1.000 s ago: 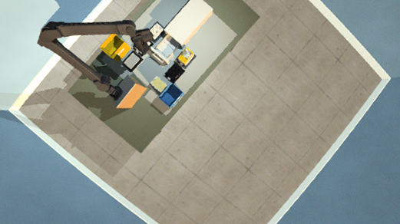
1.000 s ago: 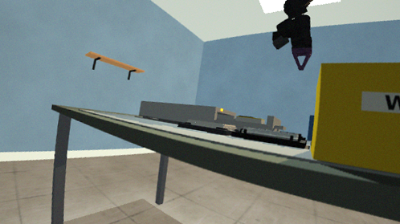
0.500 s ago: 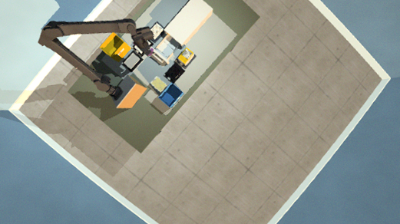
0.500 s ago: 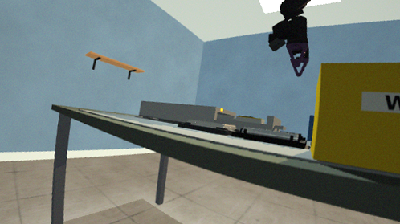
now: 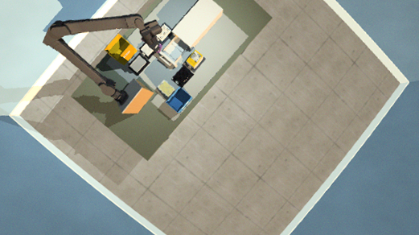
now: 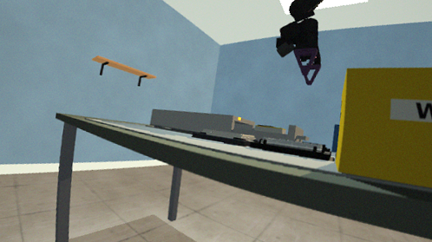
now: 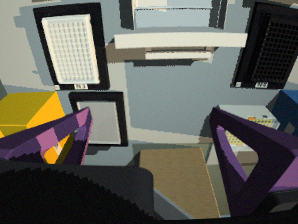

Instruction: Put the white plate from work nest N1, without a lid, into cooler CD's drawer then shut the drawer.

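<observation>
My gripper is now 180 mm short of the white plate, 140 mm to the right of it and 210 mm above it. From my hand the other things lie so: black box (10 mm behind, 240 mm to the right, 210 mm below); then cooler drawer (150 mm ahead, 50 mm to the right, 200 mm below); then yellow tip box (160 mm ahead, 240 mm to the right, 170 mm below).
</observation>
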